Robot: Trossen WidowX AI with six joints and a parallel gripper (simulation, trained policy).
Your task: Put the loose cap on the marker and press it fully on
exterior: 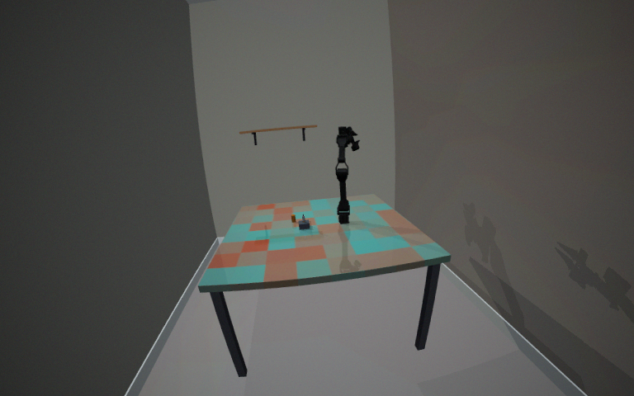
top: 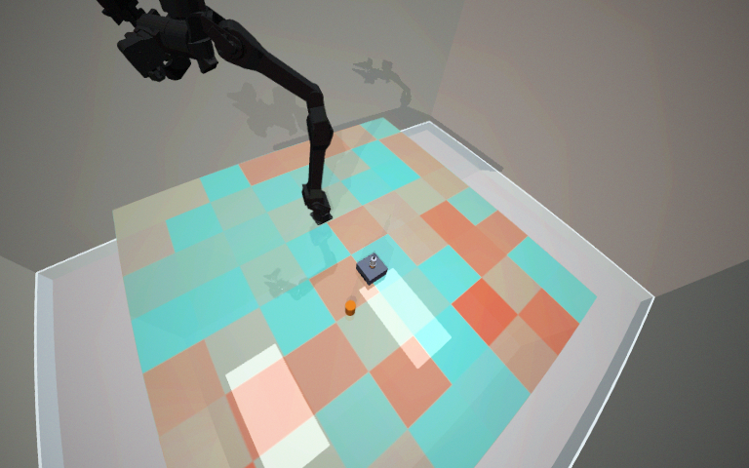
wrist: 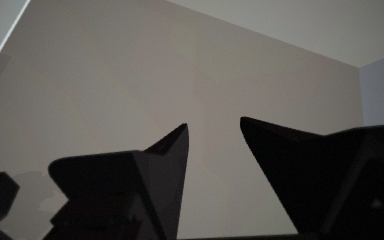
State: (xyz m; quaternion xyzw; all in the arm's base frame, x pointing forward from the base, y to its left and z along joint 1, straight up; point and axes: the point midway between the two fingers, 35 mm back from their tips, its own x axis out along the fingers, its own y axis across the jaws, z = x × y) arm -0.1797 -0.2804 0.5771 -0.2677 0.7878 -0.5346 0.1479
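Right now the orange cap is 57 cm ahead of my gripper tip, 55 cm below it and 19 cm to the left of it. From my gripper tip the other things lie so: dark holder block 56 cm below, 50 cm ahead, 32 cm to the left; then grey marker 51 cm below, 50 cm ahead, 32 cm to the left.
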